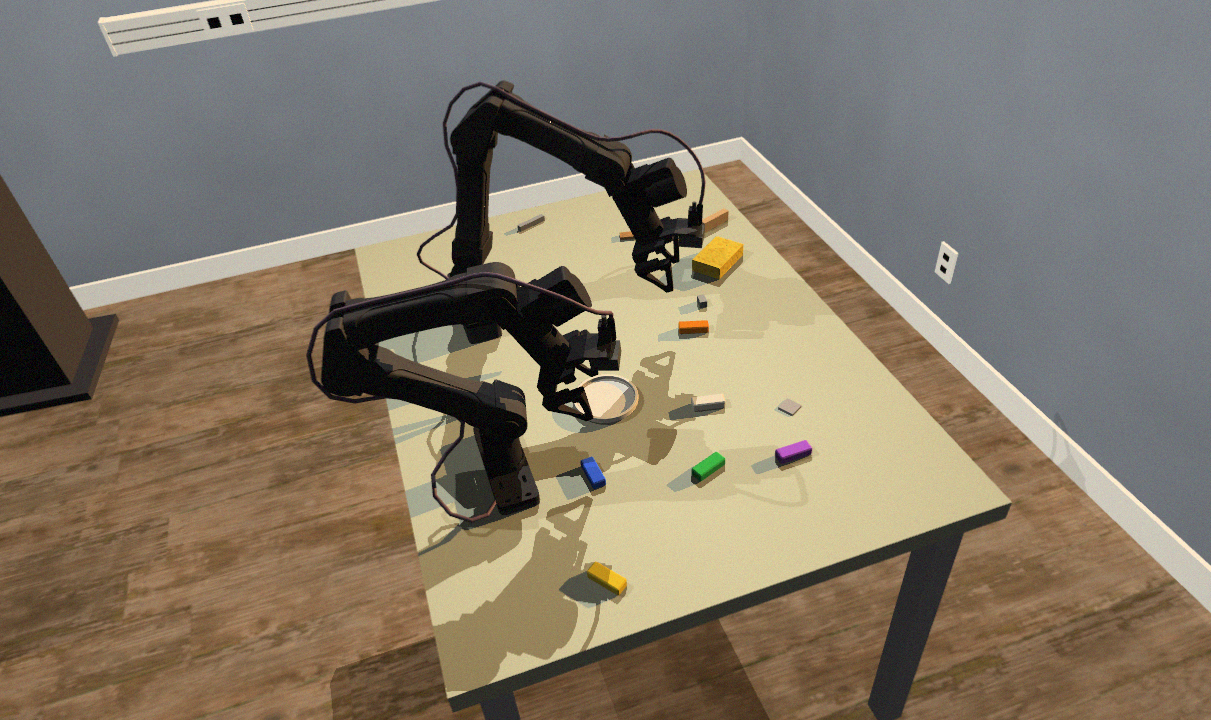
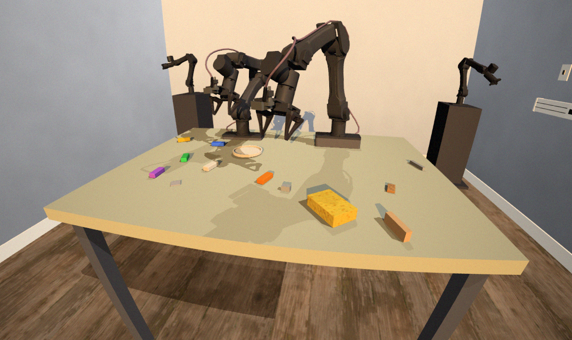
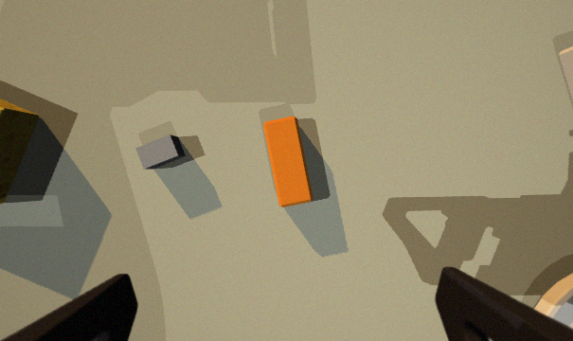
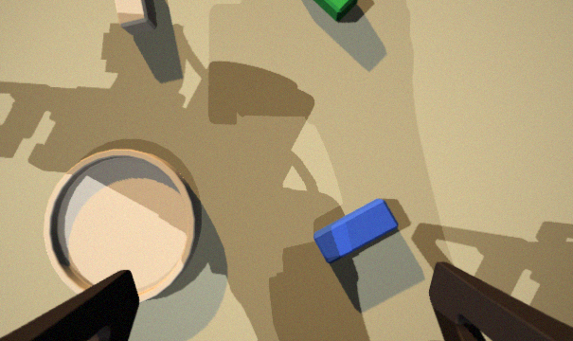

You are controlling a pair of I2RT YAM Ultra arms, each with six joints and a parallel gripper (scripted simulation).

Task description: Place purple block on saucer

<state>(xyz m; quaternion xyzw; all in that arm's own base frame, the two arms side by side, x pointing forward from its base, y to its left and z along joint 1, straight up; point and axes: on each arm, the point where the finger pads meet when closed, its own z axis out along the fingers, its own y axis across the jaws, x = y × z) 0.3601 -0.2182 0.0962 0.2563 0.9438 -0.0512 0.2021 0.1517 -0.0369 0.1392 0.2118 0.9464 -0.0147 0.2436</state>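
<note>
The purple block lies 320 mm ahead of my right hand, 140 mm below it and 90 mm to the right of it. Round my right hand: blue block: 140 mm below, 40 mm to the right, 10 mm behind; then white saucer: 140 mm below, 130 mm to the left, 50 mm ahead; then green block: 170 mm ahead, 140 mm below, 80 mm to the right.
</note>
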